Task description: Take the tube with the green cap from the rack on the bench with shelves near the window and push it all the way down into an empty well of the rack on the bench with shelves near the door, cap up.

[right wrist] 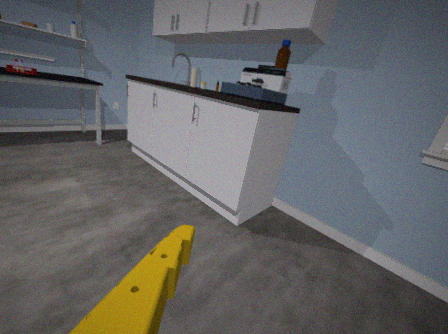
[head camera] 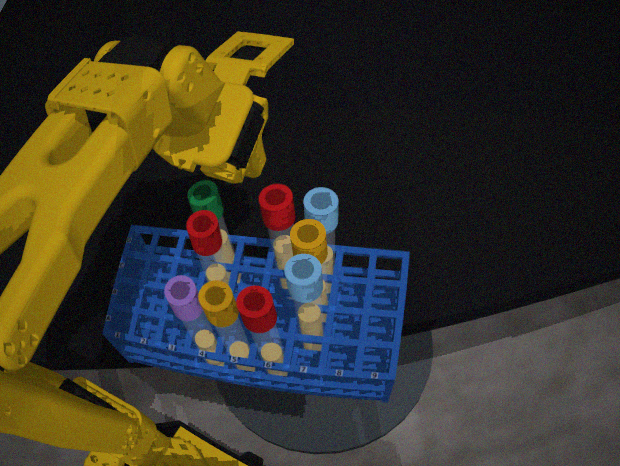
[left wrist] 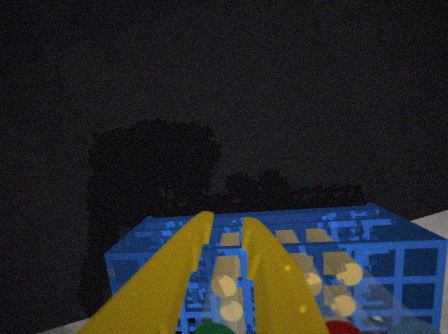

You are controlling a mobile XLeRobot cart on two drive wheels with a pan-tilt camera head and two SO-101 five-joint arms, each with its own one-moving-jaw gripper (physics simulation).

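Places are measured from the left arm's base along level axes (x ahead, y left, z up), in centimetres.
Where they show: left hand, tool point: (head camera: 230,164) (left wrist: 212,223); right hand, tool point: (right wrist: 192,240).
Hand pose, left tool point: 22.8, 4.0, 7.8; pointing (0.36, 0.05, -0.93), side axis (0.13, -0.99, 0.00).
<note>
After its pixels a point has its place, as x, y, z.
The tube with the green cap (head camera: 204,197) {18.4, 2.3, 10.7} stands cap up in the far row of the blue rack (head camera: 257,313) on the dark bench top. My left gripper (head camera: 232,174) hangs just above and behind this tube, to its right. In the left wrist view the two jaws (left wrist: 227,220) {22.8, 4.0, 7.8} stand close together with only a narrow gap, and they press on nothing. The green cap (left wrist: 213,328) {19.5, 2.9, 8.9} shows at the bottom edge below the jaws. My right gripper (right wrist: 184,235) shows only one notched jaw over the floor, so it is fully open and empty.
Red (head camera: 276,206) {19.8, -1.8, 10.6}, light blue (head camera: 321,205) {21.0, -4.0, 10.7}, orange (head camera: 308,240) {18.7, -4.4, 10.7} and purple (head camera: 183,297) {12.5, -0.3, 10.7} capped tubes crowd the rack around the green one. The rack's right columns are empty. A white cabinet counter (right wrist: 211,144) {-161.8, -8.4, -22.8} and a far bench with shelves (right wrist: 48,77) {-258.0, -169.1, -1.7} show in the right wrist view.
</note>
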